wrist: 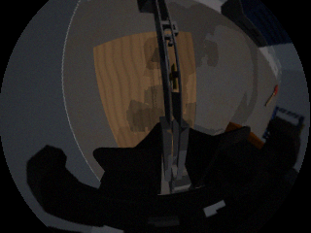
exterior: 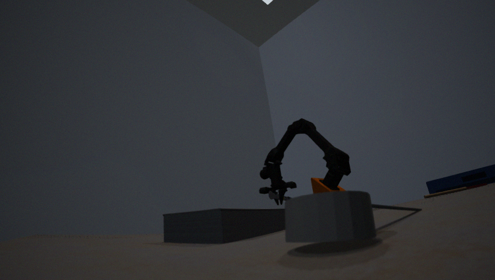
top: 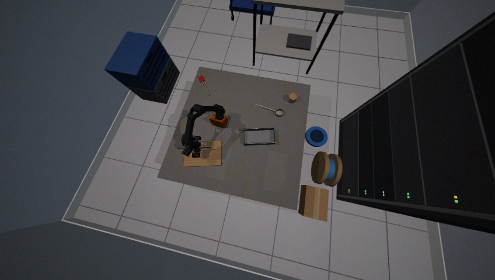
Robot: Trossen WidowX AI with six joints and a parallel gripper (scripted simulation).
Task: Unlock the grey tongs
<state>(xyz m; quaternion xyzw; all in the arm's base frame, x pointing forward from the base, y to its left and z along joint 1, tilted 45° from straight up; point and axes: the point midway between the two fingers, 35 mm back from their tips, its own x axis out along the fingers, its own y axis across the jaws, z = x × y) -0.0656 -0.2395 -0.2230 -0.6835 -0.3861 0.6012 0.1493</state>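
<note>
The wooden board lies 90 mm below my gripper tip, 20 mm to the right of it and 10 mm ahead of it. The rest, counted from my gripper tip: roasting tin 480 mm ahead, 300 mm to the left, 70 mm below.
</note>
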